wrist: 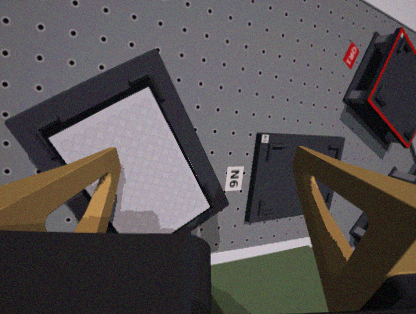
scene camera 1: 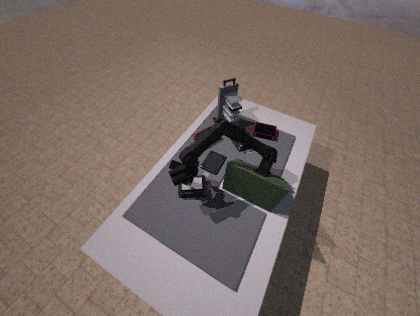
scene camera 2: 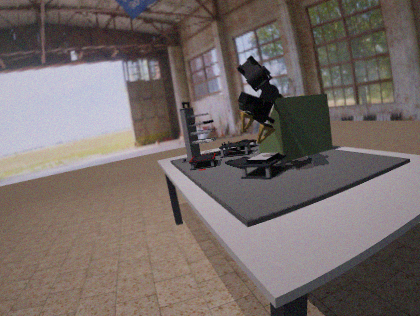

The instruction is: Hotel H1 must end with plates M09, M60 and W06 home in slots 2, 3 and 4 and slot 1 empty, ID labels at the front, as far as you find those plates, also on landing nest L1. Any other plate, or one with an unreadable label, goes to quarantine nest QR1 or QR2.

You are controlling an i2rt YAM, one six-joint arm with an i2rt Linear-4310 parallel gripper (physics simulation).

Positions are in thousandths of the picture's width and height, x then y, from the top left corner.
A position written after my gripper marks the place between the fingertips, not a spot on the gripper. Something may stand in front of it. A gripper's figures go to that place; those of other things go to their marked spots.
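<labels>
Dark nest (wrist: 657, 619), 0.35 m from the lens. Mat (wrist: 571, 240), 0.30 m from the lens. Marked spots on the dark nest and the mat, 0.16 m apart. My gripper (wrist: 496, 498), 0.13 m from the lens.
</labels>
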